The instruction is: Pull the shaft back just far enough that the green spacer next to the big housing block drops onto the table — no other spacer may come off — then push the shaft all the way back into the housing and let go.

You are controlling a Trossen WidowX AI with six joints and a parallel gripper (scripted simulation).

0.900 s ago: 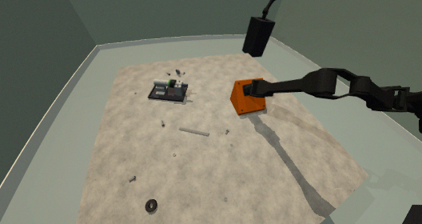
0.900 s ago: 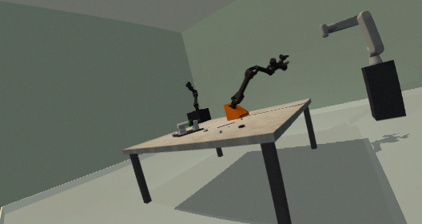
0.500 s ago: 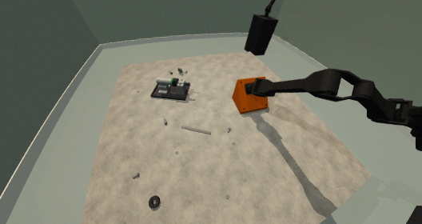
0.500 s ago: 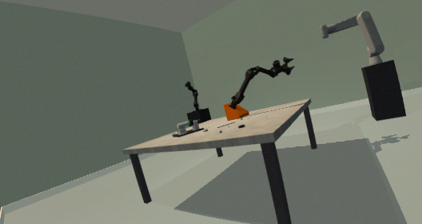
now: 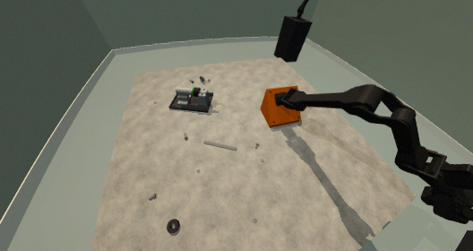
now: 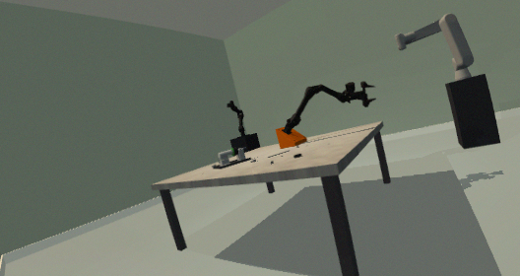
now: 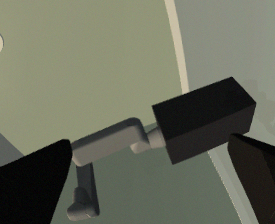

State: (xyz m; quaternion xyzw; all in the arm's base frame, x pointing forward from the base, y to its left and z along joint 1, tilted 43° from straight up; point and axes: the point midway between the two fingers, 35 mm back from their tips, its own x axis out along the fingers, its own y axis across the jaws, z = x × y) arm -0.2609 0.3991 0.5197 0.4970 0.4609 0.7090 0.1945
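My gripper tip is now 88 cm to the left of the dark grey shaft, 68 cm short of it and 15 cm above it. Also, from my gripper tip: green spacer 88 cm to the right, 70 cm ahead, 16 cm below.
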